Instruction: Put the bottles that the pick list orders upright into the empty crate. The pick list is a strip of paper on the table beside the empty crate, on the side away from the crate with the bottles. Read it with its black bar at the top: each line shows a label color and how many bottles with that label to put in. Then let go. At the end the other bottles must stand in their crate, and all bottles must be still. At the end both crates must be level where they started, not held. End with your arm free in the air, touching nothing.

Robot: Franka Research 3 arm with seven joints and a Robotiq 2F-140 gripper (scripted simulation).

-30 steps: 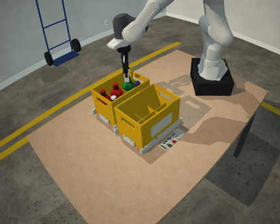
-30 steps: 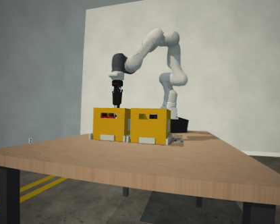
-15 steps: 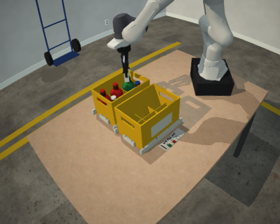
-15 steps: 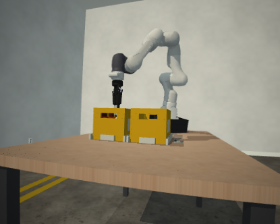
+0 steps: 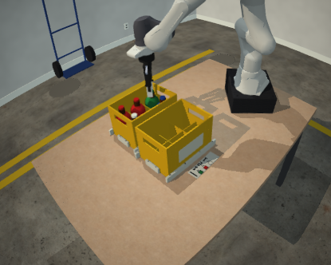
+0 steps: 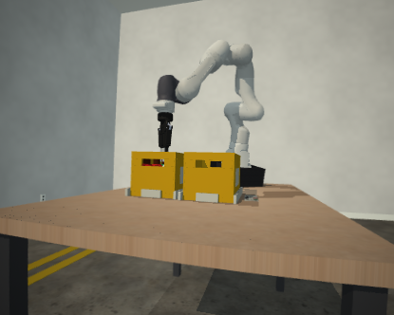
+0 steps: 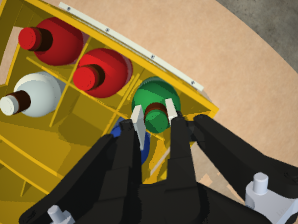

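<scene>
The green bottle is 8 cm below my hand. Round my hand: red-label bottle 9 cm ahead, 1 cm to the left, 8 cm below; then white-capped bottle 16 cm ahead, 11 cm to the left, 8 cm below; then blue-label bottle 1 cm behind, 9 cm to the left, 8 cm below.
</scene>
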